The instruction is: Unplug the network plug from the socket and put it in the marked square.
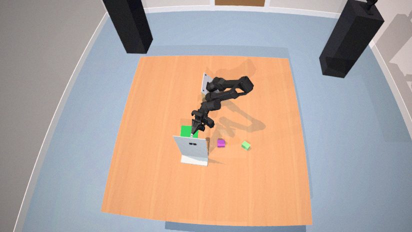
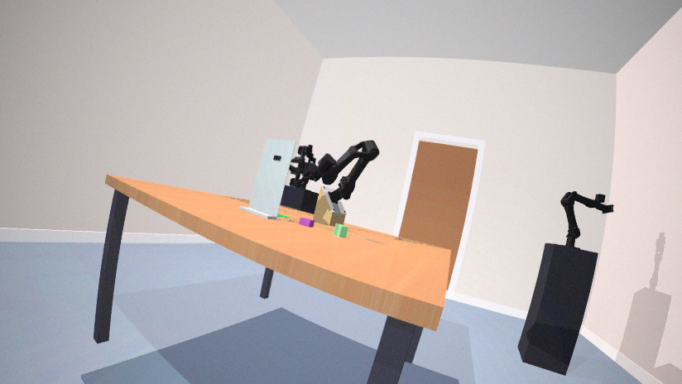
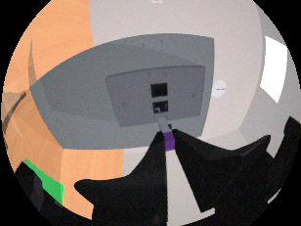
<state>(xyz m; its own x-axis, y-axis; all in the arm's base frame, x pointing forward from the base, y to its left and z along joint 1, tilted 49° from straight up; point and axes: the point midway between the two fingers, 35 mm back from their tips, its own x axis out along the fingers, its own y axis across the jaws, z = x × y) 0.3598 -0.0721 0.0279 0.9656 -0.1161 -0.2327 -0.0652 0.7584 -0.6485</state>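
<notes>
My gripper tip is 10 cm past the bright green marked square, 7 cm to the left of it and 24 cm above it. Also, from my gripper tip: purple cube: 5 cm behind, 15 cm to the left, 22 cm below; then upright grey panel: 6 cm ahead, 1 cm to the left, 9 cm below; then purple plug: right at my gripper tip.
</notes>
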